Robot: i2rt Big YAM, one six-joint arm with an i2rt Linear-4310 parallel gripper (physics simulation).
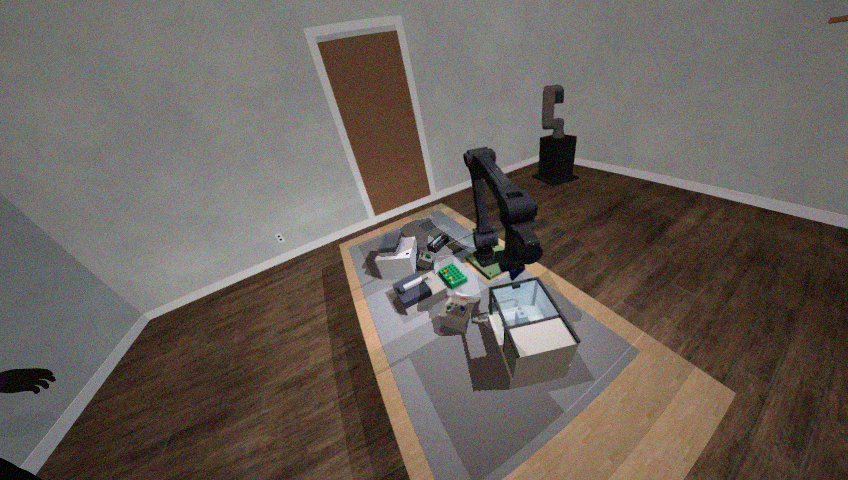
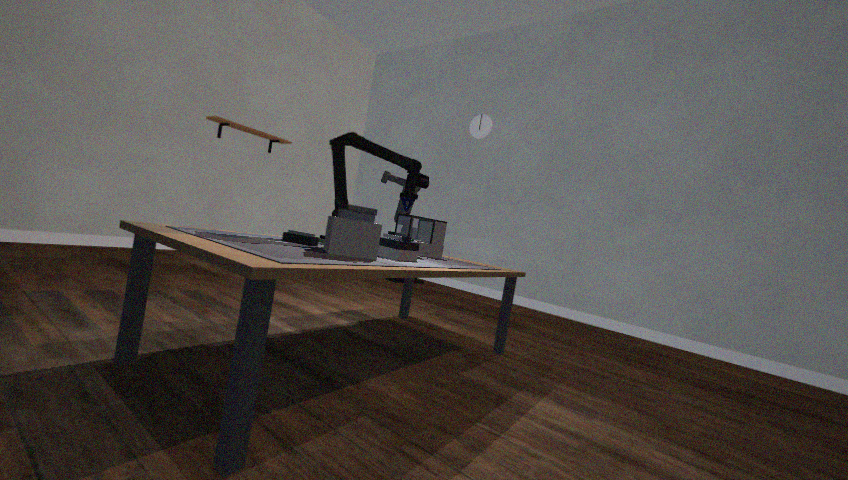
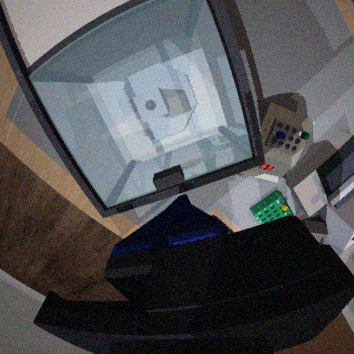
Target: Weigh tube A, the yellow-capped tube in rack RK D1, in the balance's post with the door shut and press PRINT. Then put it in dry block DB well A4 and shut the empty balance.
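Places are measured from the arm's base along level axes (x back, y up, z left), in centimetres.
Pixels of known places: gripper, fingertip midpoint: (image 1: pixel 512 279) (image 2: pixel 405 211) (image 3: pixel 184 200); arm's base, origin of the base link: (image 1: pixel 485 258).
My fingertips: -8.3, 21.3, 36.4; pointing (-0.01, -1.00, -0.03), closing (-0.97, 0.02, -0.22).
Note:
Ahead of a thing's pixels: the offset from my fingertips to its middle, as dx, dy, dz. "spot": to the spot under its first point.
My gripper (image 1: pixel 514 273) (image 2: pixel 405 206) (image 3: pixel 184 200) has dark blue fingers, shut with nothing between them. It hangs just above the near edge of the balance {-0.7, -11.8, +7.3} (image 1: pixel 537 345) (image 2: pixel 437 237) (image 3: pixel 232 71), a glass-walled chamber on a white body. Its tips are close to the dark door handle {spot: +0.1, -0.7, +2.2} (image 3: pixel 168 177). Through the glass I see the post (image 3: pixel 150 105) on the pan, with no tube in it. The yellow-capped tube A {-13.2, -19.9, -27.4} (image 3: pixel 284 208) stands in the green rack {-11.2, -21.4, -32.5} (image 1: pixel 453 274) (image 3: pixel 267 211). The dry block {-15.5, -19.4, -10.9} (image 1: pixel 457 311) (image 3: pixel 285 140) lies between rack and balance.
A blue-capped tube {-15.8, -16.5, -7.1} (image 3: pixel 280 135) and a green knob {-20.4, -16.5, -9.7} (image 3: pixel 305 135) sit on the dry block. A small red display {spot: -12.5, -18.1, -14.3} (image 3: pixel 266 167) lies beside it. A white device {spot: -33.4, -9.4, -43.6} (image 1: pixel 398 257), a dark grey unit {-28.4, -17.9, -28.2} (image 1: pixel 412 290) and a small box {spot: -21.3, -16.0, -44.3} (image 1: pixel 424 259) stand further left.

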